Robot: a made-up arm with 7 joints.
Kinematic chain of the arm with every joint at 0, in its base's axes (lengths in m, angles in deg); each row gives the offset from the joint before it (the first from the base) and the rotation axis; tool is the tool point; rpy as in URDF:
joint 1: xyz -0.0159 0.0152 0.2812 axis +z
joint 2: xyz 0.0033 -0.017 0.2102 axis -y
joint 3: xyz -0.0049 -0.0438 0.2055 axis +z
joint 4: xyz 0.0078 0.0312 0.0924 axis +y
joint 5: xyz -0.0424 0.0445 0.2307 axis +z
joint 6: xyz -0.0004 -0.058 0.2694 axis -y
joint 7: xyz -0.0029 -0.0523 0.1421 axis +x
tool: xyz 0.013 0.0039 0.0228 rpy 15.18 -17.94 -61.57
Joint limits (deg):
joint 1: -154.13..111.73
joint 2: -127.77..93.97
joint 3: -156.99..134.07
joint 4: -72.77..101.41
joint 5: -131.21..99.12
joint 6: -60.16..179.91
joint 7: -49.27..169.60
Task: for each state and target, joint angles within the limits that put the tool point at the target. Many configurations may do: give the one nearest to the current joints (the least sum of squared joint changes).
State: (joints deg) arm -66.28 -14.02 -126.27 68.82 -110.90 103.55 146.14
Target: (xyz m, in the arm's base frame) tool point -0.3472 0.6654 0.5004
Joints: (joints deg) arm -104.56 43.14 -156.99 93.54 -110.62 89.99 147.59
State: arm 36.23 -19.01 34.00 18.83 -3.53 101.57 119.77
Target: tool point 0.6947 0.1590 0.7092
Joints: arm 13.84 -55.60 27.28 43.85 12.04 115.97 120.02
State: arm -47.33 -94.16 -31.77 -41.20 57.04 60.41 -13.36
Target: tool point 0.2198 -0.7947 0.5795
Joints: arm -71.82 -107.31 -23.37 -31.35 60.14 66.06 -12.95
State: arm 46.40 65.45 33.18 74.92 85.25 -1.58 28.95
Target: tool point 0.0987 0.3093 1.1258
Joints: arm 35.62 44.81 14.67 86.28 82.58 2.12 29.24
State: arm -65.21 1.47 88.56 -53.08 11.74 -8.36 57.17
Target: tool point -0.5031 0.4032 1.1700
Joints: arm -89.96 23.19 73.77 -45.75 15.61 -13.26 57.34
